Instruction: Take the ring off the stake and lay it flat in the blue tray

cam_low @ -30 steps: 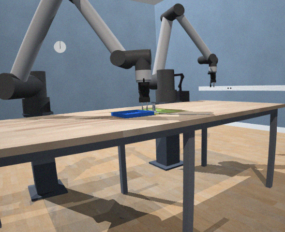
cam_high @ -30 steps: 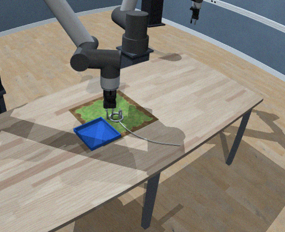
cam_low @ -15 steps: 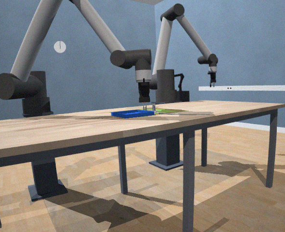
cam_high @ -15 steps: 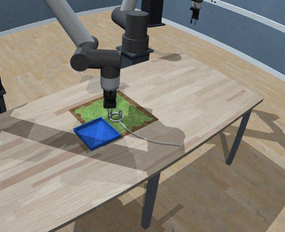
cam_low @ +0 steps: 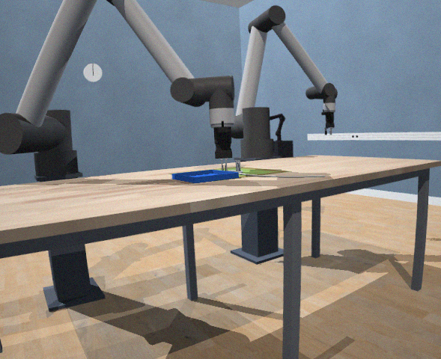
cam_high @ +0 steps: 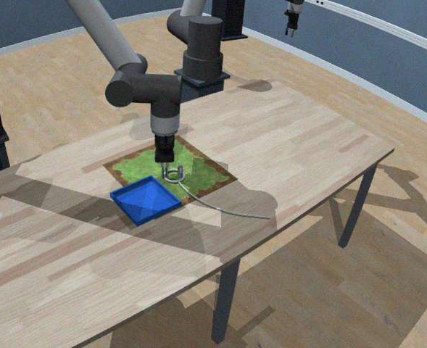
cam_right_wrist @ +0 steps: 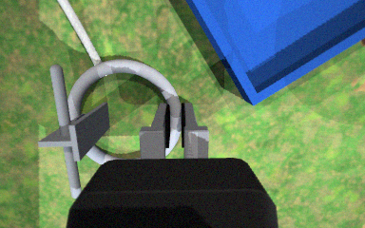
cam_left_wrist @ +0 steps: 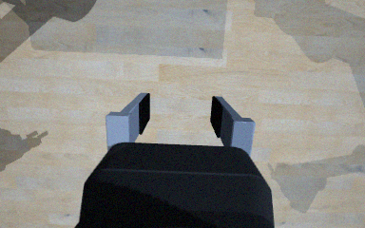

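Now: right hand 30 mm to the right of the grey ring, 20 mm short of it and 10 mm above it. From my right hand the other things lie so: mat: 30 mm to the left, 30 mm below, 20 mm behind; then grey stake: 50 mm to the left, 30 mm ahead, 10 mm above; then blue tray: 140 mm to the right, 90 mm ahead, 10 mm below.
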